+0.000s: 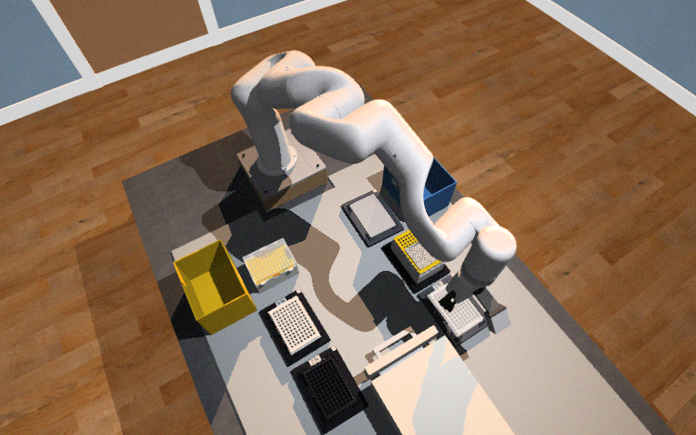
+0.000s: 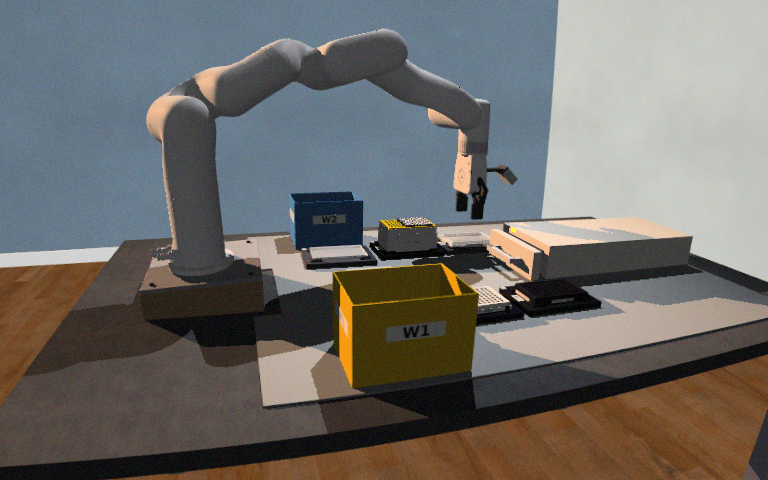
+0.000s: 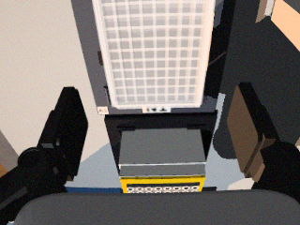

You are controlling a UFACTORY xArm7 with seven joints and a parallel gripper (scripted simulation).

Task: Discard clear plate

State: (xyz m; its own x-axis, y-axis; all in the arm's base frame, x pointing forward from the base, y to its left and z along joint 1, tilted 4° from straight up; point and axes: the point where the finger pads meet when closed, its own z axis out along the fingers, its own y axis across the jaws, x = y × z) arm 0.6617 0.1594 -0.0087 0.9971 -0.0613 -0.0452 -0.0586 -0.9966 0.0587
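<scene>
Now: the clear plate 80 mm below my hand. The rest, counted from my hand: blue bin W2: 350 mm behind, 150 mm to the left, 60 mm below; yellow tip rack: 180 mm behind, 40 mm below; drawer: 200 mm to the right, 110 mm ahead, 70 mm below.
</scene>
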